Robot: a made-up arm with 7 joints.
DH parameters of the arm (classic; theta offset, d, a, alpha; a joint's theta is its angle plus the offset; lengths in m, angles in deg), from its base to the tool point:
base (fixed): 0 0 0 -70
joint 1: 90 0 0 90
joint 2: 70 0 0 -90
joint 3: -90 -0.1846 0.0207 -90
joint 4: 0 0 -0.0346 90
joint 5: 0 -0.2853 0 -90
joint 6: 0 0 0 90
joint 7: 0 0 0 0
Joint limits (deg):
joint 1: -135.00..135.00
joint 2: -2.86..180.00
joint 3: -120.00..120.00
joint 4: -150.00..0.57
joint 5: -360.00..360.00
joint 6: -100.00..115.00
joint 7: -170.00..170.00
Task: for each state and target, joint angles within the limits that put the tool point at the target. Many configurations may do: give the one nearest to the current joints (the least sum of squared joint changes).
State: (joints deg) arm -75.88 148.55 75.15 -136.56 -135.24 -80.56 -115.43
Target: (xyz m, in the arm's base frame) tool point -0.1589 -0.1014 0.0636
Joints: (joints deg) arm -76.10 119.05 73.98 -149.87 -135.24 -80.56 -115.43
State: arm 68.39 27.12 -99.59 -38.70 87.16 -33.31 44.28
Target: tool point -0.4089 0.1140 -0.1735
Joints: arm 60.63 50.01 -97.48 -42.52 87.16 -33.31 44.28
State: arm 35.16 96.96 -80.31 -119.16 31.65 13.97 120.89
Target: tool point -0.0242 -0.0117 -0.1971
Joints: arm 27.15 99.22 -71.61 -149.88 31.65 13.97 120.89
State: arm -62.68 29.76 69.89 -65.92 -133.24 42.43 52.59
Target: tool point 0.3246 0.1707 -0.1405
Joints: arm -28.71 -2.86 49.84 -82.95 -133.24 42.43 52.59
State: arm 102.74 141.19 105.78 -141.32 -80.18 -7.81 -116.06
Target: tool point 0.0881 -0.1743 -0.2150
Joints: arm 128.10 180.00 78.22 -121.17 -80.18 -7.81 -116.06
